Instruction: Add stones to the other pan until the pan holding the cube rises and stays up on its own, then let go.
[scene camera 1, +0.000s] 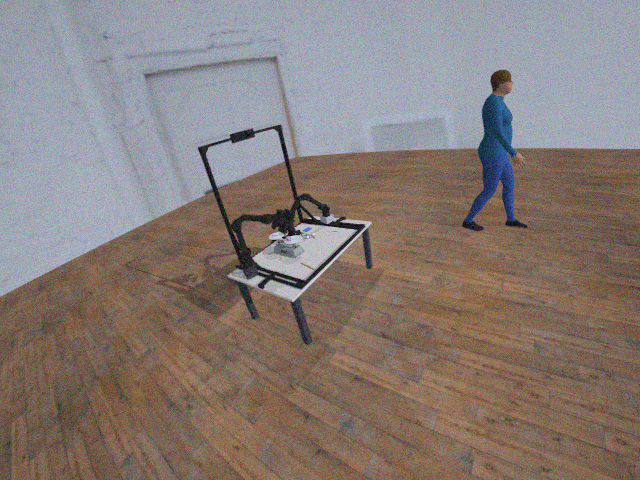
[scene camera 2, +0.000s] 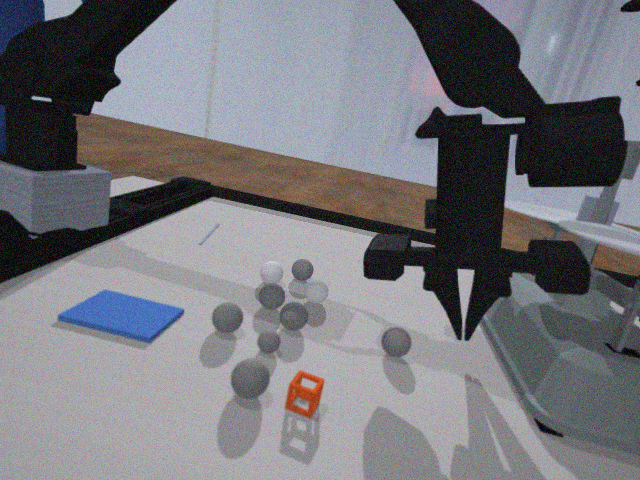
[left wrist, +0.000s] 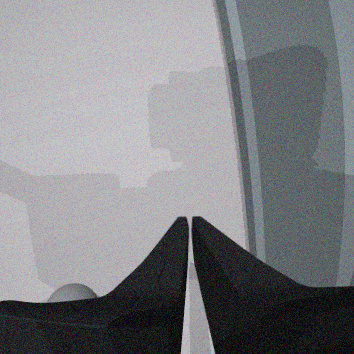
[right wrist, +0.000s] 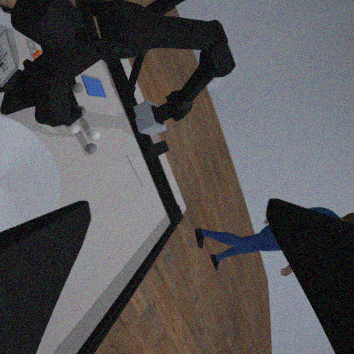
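Where they show: left gripper, fingertip midpoint: (scene camera 2: 463, 338) (left wrist: 188, 224) (right wrist: 2, 111); right gripper, fingertip midpoint: (scene camera 1: 291, 219) (scene camera 2: 630, 44) (right wrist: 179, 208); left arm's base, origin of the base link: (scene camera 1: 326, 215) (scene camera 2: 41, 163) (right wrist: 157, 114); right arm's base, origin of the base link: (scene camera 1: 248, 266).
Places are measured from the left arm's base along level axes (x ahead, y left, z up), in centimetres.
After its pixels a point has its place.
The balance scale's grey-green base (scene camera 1: 288, 250) @(x 62.6, y 19.6, z -2.8 cm) (scene camera 2: 568, 372) @(x 56.8, y -0.5, z -3.7 cm) (left wrist: 300, 200) @(x 54.0, y 8.4, z -4.8 cm) stands at the right in scene camera 2. One white pan (scene camera 2: 615, 233) @(x 57.9, y 5.4, z 6.8 cm) shows there above it, and a pan (right wrist: 25, 170) @(x 53.6, y 21.2, z 5.6 cm) fills the left of the right wrist view. The pans' contents and which is higher cannot be told. Several round grey and white stones lie on the table, among them a grey one (scene camera 2: 396, 341) @(x 43.7, y 0.6, z -6.8 cm) near the left gripper and a large one (scene camera 2: 250, 378) @(x 35.9, y -12.8, z -6.6 cm). My left gripper (scene camera 2: 465, 335) @(x 49.4, y 6.7, z -6.9 cm) (left wrist: 188, 224) @(x 49.4, y 6.7, z -6.9 cm) is shut, with nothing visible between its tips, beside the base. My right gripper (right wrist: 179, 208) @(x 57.7, y 28.9, z 25.8 cm) is open and empty.
An orange open-frame cube (scene camera 2: 305, 394) @(x 39.1, y -9.5, z -8.4 cm) (right wrist: 37, 53) @(x 40.4, y -10.2, z -6.9 cm) lies on the table beside the large stone. A blue slab (scene camera 2: 121, 314) @(x 21.1, y -9.2, z -8.3 cm) (right wrist: 94, 86) @(x 21.1, y -8.5, z -8.3 cm) lies farther left in scene camera 2, with a thin stick (scene camera 2: 209, 234) @(x 11.2, y 18.0, z -8.7 cm) behind it. A person (scene camera 1: 497, 139) is beyond the table.
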